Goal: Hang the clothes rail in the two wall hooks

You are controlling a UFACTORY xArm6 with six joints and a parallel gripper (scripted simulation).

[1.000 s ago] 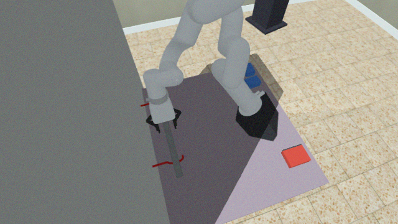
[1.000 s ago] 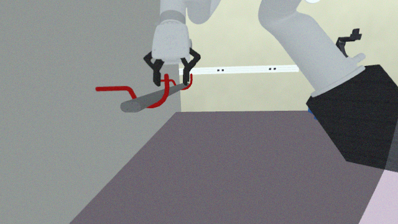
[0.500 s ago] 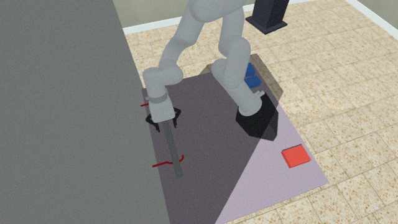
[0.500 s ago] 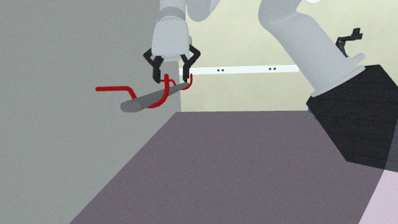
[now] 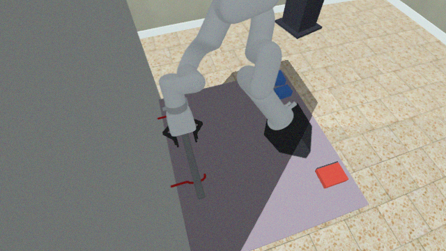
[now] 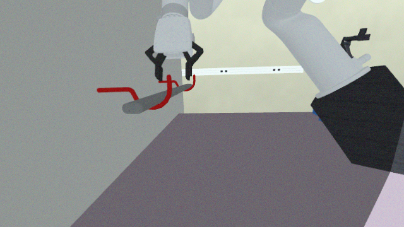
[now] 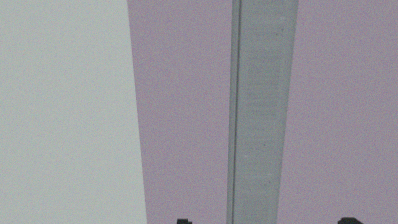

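My gripper is now 50 mm above the grey clothes rail. Also, from my hand: red flat block (520 mm behind, 420 mm to the left, 200 mm below); then grey wall (120 mm ahead, 30 mm to the right, 210 mm above).
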